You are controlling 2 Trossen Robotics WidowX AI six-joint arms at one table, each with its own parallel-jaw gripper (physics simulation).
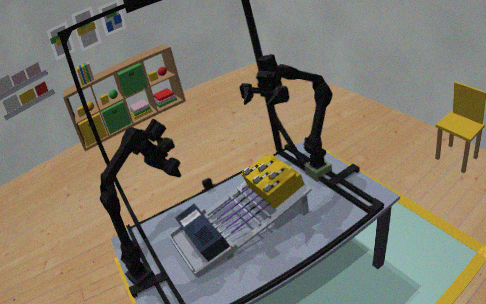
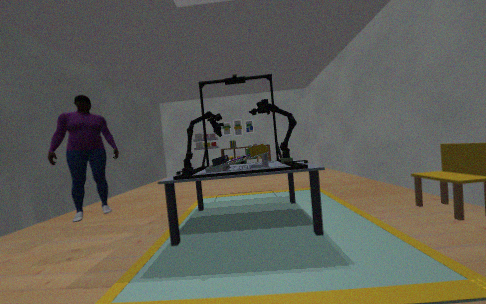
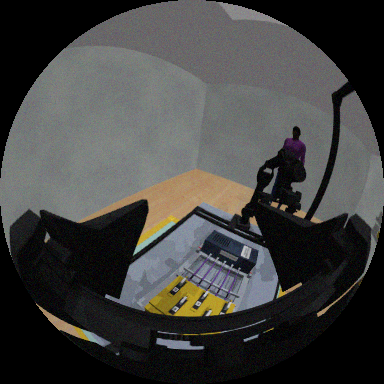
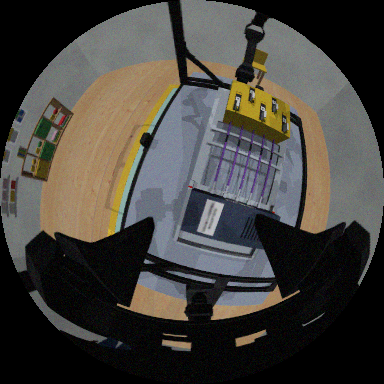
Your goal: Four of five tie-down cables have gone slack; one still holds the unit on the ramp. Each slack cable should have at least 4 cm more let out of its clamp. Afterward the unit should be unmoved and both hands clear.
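Observation:
The dark blue unit (image 1: 202, 236) (image 3: 216, 243) (image 4: 230, 222) rests at the low end of the grey ramp (image 1: 185, 258) (image 4: 202, 165). Several purple cables (image 1: 230, 202) (image 4: 223, 152) run roughly parallel from it to the yellow clamp block (image 1: 287, 191) (image 4: 255, 121) at the high end. Black-and-white clamps show on the block's top. I cannot tell which cable is taut. My left gripper (image 1: 262, 96) (image 3: 203, 206) is open and empty, high above and behind the block. My right gripper (image 1: 174, 160) (image 4: 205, 221) is open and empty, raised above the unit's side of the table, apart from everything.
A black frame post (image 1: 253, 30) (image 4: 177, 45) rises behind the table. Black rails (image 1: 345, 192) run along the table (image 1: 155, 225) edges. A small black piece (image 1: 207, 184) (image 4: 146, 139) is at the far edge. A person (image 2: 86, 130) (image 3: 295, 149) stands off to the side.

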